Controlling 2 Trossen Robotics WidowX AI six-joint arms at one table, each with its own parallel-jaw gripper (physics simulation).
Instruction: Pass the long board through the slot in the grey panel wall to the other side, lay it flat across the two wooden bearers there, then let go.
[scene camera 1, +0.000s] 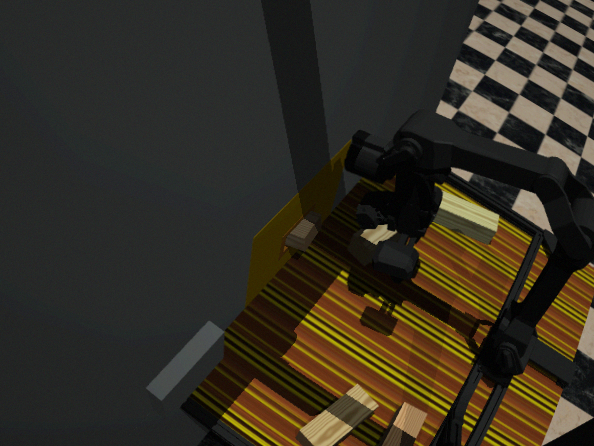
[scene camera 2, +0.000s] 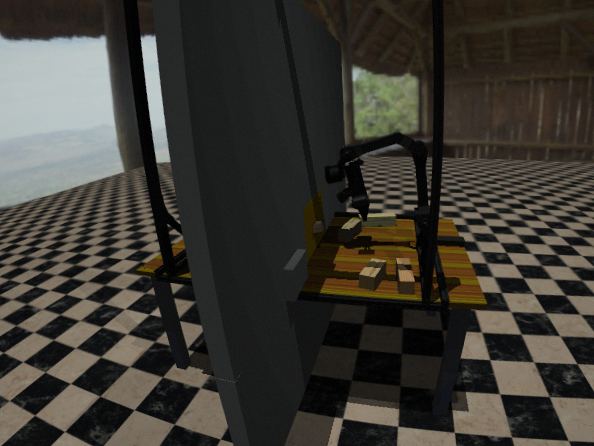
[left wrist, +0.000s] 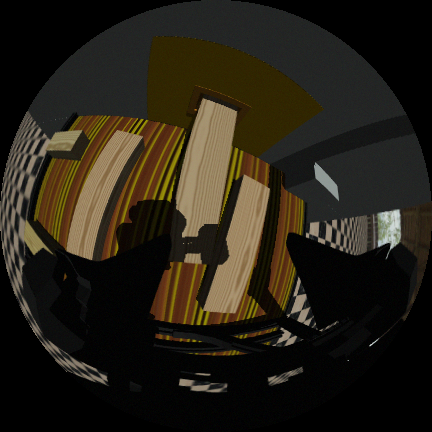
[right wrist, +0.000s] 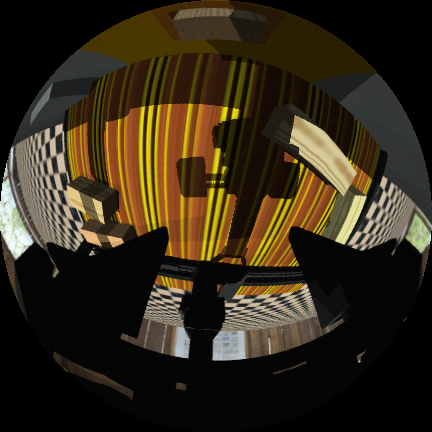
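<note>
The long board (scene camera 1: 302, 234) (scene camera 2: 318, 227) (left wrist: 207, 167) (right wrist: 202, 26) passes through the slot in the grey panel wall (scene camera 1: 150, 150) (scene camera 2: 240, 150) (left wrist: 100, 80). A short end sticks out on the right arm's side; a longer part lies on the left arm's side. My left gripper (left wrist: 230, 239) is open, with no board between its fingers, above the board's near part. My right gripper (scene camera 1: 383, 238) (scene camera 2: 364, 215) (right wrist: 230, 232) is open and empty above the striped table, apart from the board's end. I cannot tell which wooden blocks are the bearers.
On the right arm's side, two blocks (scene camera 1: 340, 417) (scene camera 1: 407, 425) lie near the front and two (scene camera 1: 380, 235) (scene camera 1: 467, 217) farther back. Beside the board in the left wrist view lie two long pieces (left wrist: 105, 190) (left wrist: 240, 245). A yellow plate (left wrist: 200, 65) surrounds the slot.
</note>
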